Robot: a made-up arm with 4 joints.
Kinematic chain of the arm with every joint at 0, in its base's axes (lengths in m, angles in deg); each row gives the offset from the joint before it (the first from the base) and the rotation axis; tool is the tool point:
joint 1: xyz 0 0 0.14 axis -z
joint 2: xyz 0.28 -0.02 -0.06 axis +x
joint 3: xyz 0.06 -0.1 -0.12 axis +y
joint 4: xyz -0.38 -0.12 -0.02 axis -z
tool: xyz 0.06 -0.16 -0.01
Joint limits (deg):
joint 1: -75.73..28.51
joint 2: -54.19..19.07
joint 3: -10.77..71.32
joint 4: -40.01..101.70
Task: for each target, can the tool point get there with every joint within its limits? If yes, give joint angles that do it. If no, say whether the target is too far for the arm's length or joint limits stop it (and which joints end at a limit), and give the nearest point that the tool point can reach.
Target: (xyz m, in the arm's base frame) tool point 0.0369 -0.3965 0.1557
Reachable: yes | joints -0.04 -25.39 10.73 -6.20
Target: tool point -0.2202 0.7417 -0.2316
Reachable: no: joint limits stop it (at a limit: joint 1, joint 2, joint 3, joint 4) | nearest point -0.2515 -0.0574 -0.2387 | short by 0.800 m
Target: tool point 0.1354 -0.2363 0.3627
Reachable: yes | joints -54.06 -46.57 21.82 54.21
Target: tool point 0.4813 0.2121 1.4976
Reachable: no: too far | nearest point 0.1809 0.0797 0.5538 | short by 0.999 m
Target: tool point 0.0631 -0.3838 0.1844
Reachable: yes | joints -3.10 -14.54 28.74 1.10
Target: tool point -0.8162 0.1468 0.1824
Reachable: no: joint limits stop it (at a limit: joint 1, joint 4) | nearest point -0.3133 -0.1375 0.1866 | short by 0.578 m
